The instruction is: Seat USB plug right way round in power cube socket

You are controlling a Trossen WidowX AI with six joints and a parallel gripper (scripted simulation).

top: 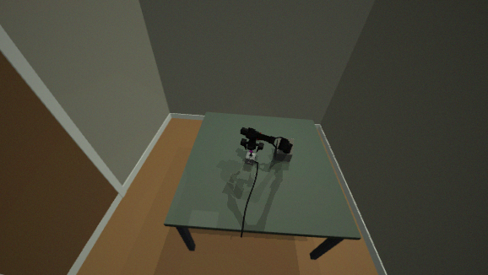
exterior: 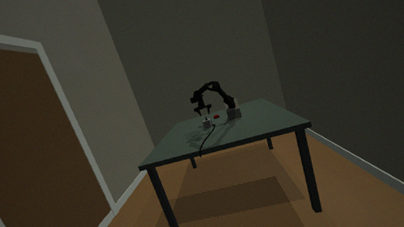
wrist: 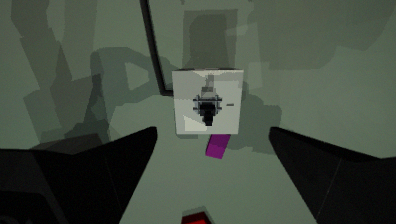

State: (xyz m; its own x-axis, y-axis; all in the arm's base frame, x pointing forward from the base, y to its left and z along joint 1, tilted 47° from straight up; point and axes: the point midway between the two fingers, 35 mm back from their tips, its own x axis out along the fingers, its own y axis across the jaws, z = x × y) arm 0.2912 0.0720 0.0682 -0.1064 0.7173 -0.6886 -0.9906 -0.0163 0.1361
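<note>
Now: gripper tip 4 cm above the dark USB plug. From my gripper tip the other things lie so: purple block: 1 cm ahead, 9 cm to the right, 12 cm below; then red object: 5 cm behind, 34 cm to the right, 12 cm below.
</note>
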